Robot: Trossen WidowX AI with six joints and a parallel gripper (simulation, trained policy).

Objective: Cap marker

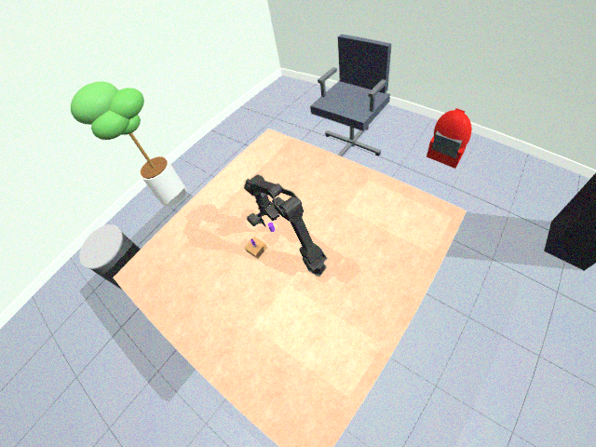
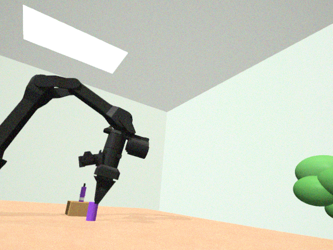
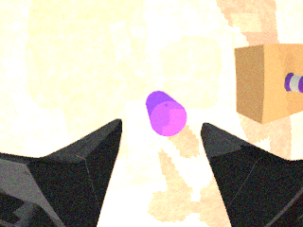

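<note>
Right now the purple cap is 20 mm below my gripper tip. Also, from my gripper tip: tan holder block: 130 mm to the left, 30 mm below, 10 mm behind.
</note>
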